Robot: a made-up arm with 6 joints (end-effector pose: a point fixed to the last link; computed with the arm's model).
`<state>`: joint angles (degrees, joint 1 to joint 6).
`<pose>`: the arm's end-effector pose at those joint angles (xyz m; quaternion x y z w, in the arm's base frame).
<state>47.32 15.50 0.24 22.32 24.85 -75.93</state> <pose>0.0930 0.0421 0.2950 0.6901 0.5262 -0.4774 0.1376</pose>
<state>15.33 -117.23 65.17 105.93 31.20 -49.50</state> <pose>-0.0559 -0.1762 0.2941 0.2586 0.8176 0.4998 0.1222</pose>
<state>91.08 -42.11 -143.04 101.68 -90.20 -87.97</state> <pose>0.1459 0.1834 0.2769 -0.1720 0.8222 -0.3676 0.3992</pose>
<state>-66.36 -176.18 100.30 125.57 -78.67 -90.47</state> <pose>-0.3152 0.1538 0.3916 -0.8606 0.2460 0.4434 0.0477</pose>
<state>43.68 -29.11 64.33 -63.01 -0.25 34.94</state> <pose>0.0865 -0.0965 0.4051 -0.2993 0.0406 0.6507 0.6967</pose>
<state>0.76 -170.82 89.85 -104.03 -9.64 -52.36</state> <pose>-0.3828 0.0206 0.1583 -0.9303 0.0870 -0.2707 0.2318</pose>
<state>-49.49 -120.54 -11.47 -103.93 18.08 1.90</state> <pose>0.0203 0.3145 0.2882 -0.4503 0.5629 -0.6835 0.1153</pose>
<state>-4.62 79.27 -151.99 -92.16 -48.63 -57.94</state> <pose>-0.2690 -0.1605 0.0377 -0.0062 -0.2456 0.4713 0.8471</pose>
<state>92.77 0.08 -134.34 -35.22 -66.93 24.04</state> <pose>-0.0113 0.3540 0.0703 0.5065 -0.7377 -0.4210 0.1482</pose>
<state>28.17 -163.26 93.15 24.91 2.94 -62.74</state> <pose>-0.1470 -0.1883 0.0803 0.4509 0.2689 0.8205 0.2260</pose>
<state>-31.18 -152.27 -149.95 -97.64 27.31 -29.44</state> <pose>-0.1669 -0.0590 0.4352 0.6740 0.7185 -0.1480 0.0873</pose>
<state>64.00 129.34 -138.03 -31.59 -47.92 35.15</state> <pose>-0.3226 -0.1793 0.0581 0.6919 0.1521 0.0907 0.7000</pose>
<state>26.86 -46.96 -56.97 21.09 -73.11 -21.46</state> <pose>0.0962 0.2222 0.3402 0.1847 -0.0945 -0.9468 0.2461</pose>
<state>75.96 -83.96 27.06 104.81 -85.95 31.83</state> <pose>-0.1030 -0.2594 0.1450 0.6964 0.6358 -0.1221 0.3097</pose>
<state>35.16 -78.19 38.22 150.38 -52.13 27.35</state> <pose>0.0269 -0.2281 0.3362 0.3121 0.7617 0.0187 0.5675</pose>
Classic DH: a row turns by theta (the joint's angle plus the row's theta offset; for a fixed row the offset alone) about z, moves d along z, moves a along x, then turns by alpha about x. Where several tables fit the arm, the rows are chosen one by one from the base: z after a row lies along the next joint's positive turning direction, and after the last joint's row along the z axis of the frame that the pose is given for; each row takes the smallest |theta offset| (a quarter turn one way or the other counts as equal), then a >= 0, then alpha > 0; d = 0 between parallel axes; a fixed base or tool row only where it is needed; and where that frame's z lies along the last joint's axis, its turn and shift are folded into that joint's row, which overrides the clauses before.
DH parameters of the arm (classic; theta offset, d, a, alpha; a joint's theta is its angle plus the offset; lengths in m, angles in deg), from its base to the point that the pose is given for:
base (fixed): 86.64 0.2162 0.0525 73.3
joint 1: -89.03 -0.1085 -0.0083 -93.22
joint 2: 40.68 -0.015 0.0053 101.54
joint 3: 52.4 0.0301 0.0039 -33.17
joint 4: -44.02 0.1643 -0.0462 99.86
joint 5: 89.23 -0.0827 0.0555 82.26
joint 6: -67.32 -0.0678 0.0323 114.88
tool (fixed): 106.34 0.0344 0 0

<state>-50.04 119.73 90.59 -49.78 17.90 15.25</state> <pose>-0.1205 -0.2248 0.1105 0.3291 0.8313 0.3197 0.3138</pose>
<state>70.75 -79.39 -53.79 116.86 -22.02 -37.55</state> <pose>-0.0139 -0.2071 0.3101 0.6310 0.7664 -0.1097 0.0494</pose>
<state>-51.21 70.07 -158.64 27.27 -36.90 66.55</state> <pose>-0.4169 -0.0757 0.1377 -0.2065 -0.5222 0.0129 0.8273</pose>
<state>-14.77 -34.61 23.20 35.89 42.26 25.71</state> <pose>-0.0663 0.0340 0.4646 -0.6762 -0.1817 0.4344 0.5667</pose>
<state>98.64 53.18 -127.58 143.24 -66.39 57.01</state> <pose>-0.2472 0.3400 0.2438 -0.2731 -0.1276 -0.4956 0.8146</pose>
